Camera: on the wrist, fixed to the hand. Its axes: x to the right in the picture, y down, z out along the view.
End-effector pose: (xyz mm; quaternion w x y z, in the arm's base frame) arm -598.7 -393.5 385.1 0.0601 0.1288 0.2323 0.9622
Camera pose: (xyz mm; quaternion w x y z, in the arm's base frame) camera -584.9 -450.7 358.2 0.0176 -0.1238 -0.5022 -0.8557
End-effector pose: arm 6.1 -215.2 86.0 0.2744 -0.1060 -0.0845 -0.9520
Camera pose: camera 43.6 -241.3 40.2 0.3262 0.0009 -0.3503 -0.8780
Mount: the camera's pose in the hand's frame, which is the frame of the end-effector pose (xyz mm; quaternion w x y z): -29.2 37.4 -44.0 0.9549 0.2941 0.0254 0.0324
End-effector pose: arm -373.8 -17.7 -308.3 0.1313 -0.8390 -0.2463 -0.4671
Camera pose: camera -398.3 -77.6 -309.4 0.3935 -0.7586 -0.3420 -0.3906
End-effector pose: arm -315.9 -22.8 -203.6 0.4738 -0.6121 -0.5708 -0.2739
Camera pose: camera -276.8 -71.1 -221.5 0.6558 -0.4567 -0.5937 -0.0939
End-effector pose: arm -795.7 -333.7 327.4 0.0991 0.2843 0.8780 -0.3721
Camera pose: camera -748.7 -293.9 347.3 0.0008 0.3385 0.7223 -0.6031
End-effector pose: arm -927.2 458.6 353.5 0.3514 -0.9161 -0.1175 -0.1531
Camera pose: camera -950.9 398.4 351.2 0.6129 -0.7714 -0.1186 -0.1235
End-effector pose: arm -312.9 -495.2 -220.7 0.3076 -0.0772 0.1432 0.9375
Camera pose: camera -309.5 -554.1 -247.3 0.2824 -0.0024 0.4228 0.8611
